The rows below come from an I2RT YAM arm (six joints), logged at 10 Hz.
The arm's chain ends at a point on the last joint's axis. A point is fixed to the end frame.
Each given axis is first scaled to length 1.
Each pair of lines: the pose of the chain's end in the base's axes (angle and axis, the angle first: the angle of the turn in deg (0 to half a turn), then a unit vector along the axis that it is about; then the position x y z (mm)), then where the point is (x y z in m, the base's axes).
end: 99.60, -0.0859, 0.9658, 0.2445, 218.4, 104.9, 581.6
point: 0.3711 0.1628 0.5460
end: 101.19, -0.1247, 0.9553, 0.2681, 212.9, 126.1, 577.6
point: 0.3605 0.1950 0.5402
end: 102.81, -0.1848, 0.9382, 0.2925, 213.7, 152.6, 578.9
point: 0.3537 0.2353 0.5400
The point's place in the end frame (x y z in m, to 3 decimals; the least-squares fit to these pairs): 0.019 -0.005 0.166
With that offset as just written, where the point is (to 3 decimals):
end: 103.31, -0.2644, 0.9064, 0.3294, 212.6, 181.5, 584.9
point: 0.342 0.282 0.549
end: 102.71, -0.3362, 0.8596, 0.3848, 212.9, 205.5, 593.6
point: 0.328 0.324 0.568
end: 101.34, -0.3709, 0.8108, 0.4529, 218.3, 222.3, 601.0
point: 0.320 0.354 0.590
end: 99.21, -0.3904, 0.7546, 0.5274, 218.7, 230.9, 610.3
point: 0.307 0.372 0.618
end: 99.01, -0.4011, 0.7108, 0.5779, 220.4, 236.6, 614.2
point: 0.297 0.384 0.633
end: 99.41, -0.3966, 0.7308, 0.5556, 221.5, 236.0, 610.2
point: 0.303 0.381 0.624
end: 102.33, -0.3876, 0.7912, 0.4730, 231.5, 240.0, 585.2
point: 0.326 0.377 0.576
